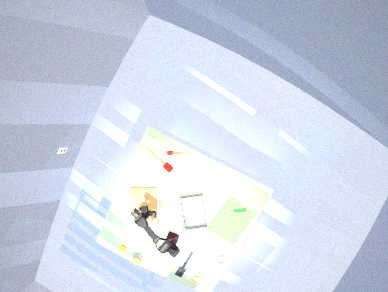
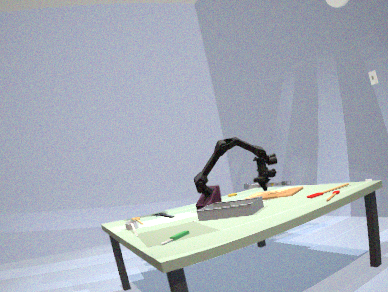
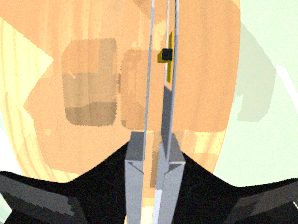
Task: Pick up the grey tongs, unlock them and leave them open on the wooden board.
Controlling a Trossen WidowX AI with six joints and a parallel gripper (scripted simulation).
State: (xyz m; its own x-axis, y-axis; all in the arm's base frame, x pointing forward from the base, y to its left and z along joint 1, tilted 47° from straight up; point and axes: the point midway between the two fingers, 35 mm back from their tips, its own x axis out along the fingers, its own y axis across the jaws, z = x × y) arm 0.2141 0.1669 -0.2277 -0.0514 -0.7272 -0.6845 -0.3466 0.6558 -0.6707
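Right now the yellow lock piece is 50 mm ahead of my gripper tip, 30 mm above it and 20 mm to the left of it. From my gripper tip the other things lie so: grey roasting tin (400 mm to the right, 130 mm ahead, 10 mm below); then wooden board (50 mm to the left, 40 mm below); then red spatula (450 mm ahead, 40 mm below, 20 mm to the left).
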